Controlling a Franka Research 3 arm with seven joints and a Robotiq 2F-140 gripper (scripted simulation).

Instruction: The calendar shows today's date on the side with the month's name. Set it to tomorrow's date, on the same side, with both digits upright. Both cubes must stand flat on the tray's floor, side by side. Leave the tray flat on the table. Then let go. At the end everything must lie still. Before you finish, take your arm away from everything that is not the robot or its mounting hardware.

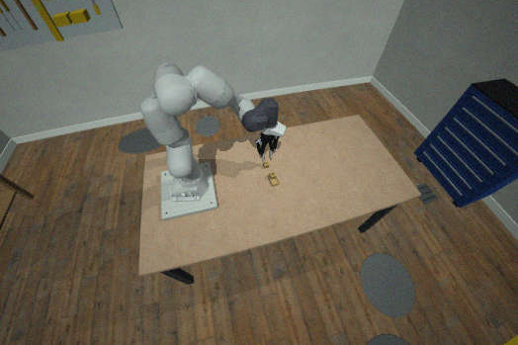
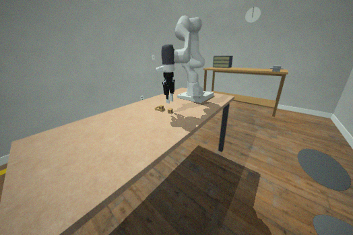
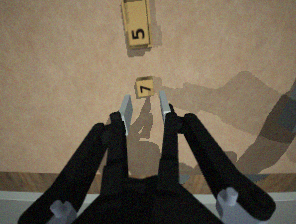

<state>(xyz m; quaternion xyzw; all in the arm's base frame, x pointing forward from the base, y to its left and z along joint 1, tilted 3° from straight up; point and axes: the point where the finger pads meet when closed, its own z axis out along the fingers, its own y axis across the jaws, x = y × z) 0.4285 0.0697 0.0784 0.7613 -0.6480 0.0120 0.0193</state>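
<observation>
Right now my hand is 100 mm above the wooden digit cube. From my hand the other things lie so: wooden tray (20 mm ahead, 110 mm to the right, 110 mm below).
</observation>
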